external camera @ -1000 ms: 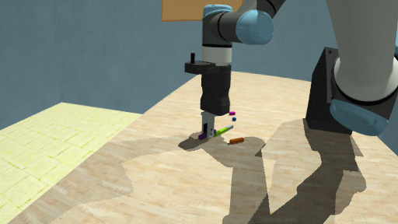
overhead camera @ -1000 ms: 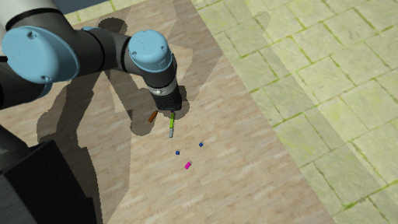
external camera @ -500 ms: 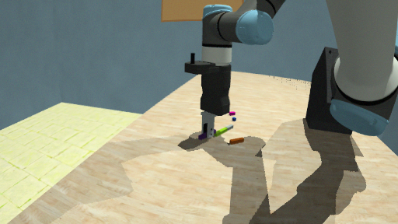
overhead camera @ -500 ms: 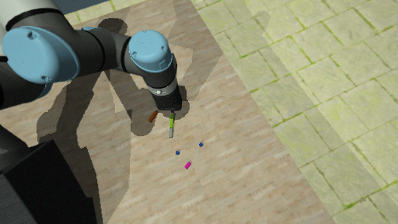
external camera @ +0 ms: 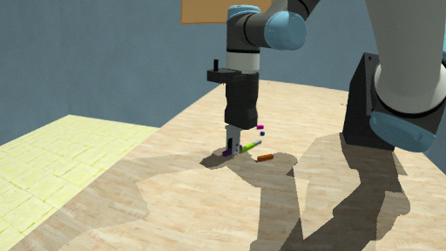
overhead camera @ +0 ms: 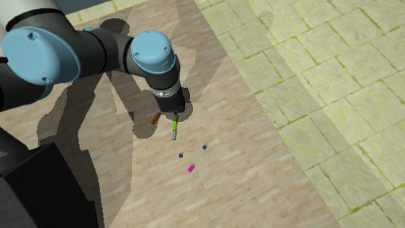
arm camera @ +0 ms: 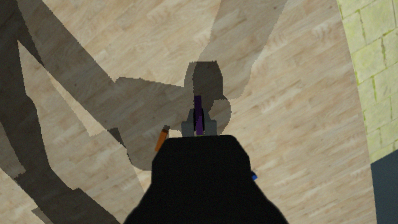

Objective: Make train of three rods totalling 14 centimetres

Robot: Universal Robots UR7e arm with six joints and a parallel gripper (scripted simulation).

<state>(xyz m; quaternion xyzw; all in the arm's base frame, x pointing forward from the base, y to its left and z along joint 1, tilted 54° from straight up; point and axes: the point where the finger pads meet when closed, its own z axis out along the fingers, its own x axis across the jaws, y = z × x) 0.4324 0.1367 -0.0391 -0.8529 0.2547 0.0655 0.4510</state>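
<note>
Right now the lime rod is 50 mm to the right of my hand, 30 mm below it and 30 mm behind it. From my hand the other things lie so: orange rod 80 mm behind, 30 mm below, 10 mm to the right; then grey rod 90 mm to the right, 50 mm behind, 30 mm below; then purple rod 10 mm below.
</note>
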